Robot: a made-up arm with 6 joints.
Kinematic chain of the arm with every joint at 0, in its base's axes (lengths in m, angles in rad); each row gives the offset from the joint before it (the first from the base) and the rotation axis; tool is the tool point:
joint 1: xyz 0 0 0.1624 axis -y
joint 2: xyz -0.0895 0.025 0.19 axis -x
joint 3: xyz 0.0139 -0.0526 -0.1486 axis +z
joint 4: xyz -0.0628 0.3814 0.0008 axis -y
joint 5: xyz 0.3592 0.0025 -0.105 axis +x
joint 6: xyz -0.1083 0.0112 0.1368 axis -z
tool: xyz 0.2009 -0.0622 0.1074
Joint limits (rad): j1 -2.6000..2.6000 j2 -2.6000..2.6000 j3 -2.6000..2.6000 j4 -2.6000..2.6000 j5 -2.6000..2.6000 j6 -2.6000..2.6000
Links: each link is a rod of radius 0.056 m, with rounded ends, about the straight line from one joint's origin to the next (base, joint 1, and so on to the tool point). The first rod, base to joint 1, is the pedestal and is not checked.
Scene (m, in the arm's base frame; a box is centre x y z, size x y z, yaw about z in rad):
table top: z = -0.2
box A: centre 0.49 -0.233 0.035 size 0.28 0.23 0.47 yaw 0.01
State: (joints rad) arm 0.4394 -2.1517 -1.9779 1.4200 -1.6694 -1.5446
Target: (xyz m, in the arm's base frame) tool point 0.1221 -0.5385 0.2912
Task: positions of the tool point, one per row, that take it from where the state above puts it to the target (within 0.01 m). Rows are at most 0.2 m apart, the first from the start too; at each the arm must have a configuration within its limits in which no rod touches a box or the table.
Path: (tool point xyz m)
1: 0.5064 0.2009 0.1277
2: 0.4929 0.1474 0.2771
3: 0.4335 0.0897 0.4174
4: 0.3316 0.0286 0.5332
5: 0.1970 -0.0349 0.6102
6: 0.2306 -0.1065 0.6375
7: 0.2841 -0.1175 0.6641
8: 0.3355 -0.2499 0.5342
9: 0.3125 -0.3722 0.4150
10: 0.2330 -0.4710 0.3298
11: 0.1221 -0.5385 0.2912

